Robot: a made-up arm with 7 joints.
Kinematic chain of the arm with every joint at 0, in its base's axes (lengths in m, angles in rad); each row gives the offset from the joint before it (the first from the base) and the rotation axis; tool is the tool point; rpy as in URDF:
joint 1: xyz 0 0 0.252 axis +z
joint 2: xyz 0 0 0 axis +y
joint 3: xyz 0 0 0.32 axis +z
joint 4: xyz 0.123 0 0 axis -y
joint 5: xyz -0.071 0 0.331 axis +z
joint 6: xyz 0 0 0 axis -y
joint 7: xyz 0.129 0 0 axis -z
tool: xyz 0 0 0 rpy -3.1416 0 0
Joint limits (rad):
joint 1: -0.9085..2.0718
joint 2: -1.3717..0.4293
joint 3: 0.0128..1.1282
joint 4: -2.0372..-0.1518
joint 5: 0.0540..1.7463
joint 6: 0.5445..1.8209
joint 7: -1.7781..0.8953
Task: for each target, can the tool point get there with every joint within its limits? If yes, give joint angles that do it. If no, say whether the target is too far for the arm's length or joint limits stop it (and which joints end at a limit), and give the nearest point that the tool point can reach.
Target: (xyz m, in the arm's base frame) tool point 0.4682 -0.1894 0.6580
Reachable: yes | joints -0.6732 -0.2457 0.2579 -1.8190 1.5364 1.6166 -0.4093
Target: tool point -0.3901 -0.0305 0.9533
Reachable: yes | joints 0.4540 -0.8657 0.3536 -0.6064 1.3795 1.3191 0.0490
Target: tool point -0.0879 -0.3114 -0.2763
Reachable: no: joint limits stop it (at a limit: joint 1, joint 2, joint 3, joint 4, joint 5, joint 6) | nearest point 0.2940 -0.3578 0.1568 | short by 0.579 m
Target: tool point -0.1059 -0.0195 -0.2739
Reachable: no: joint limits stop it (at a limit: joint 1, joint 2, joint 4, joint 5, joint 6) | nearest point -0.3606 0.2949 0.1710 | short by 0.601 m
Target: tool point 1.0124 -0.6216 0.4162
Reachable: no: too far | nearest point 0.6060 -0.3720 0.4544 | short by 0.478 m
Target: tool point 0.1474 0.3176 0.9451
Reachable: yes | joints -0.3680 -0.5026 0.7745 -1.0876 1.3282 1.5551 -1.1488
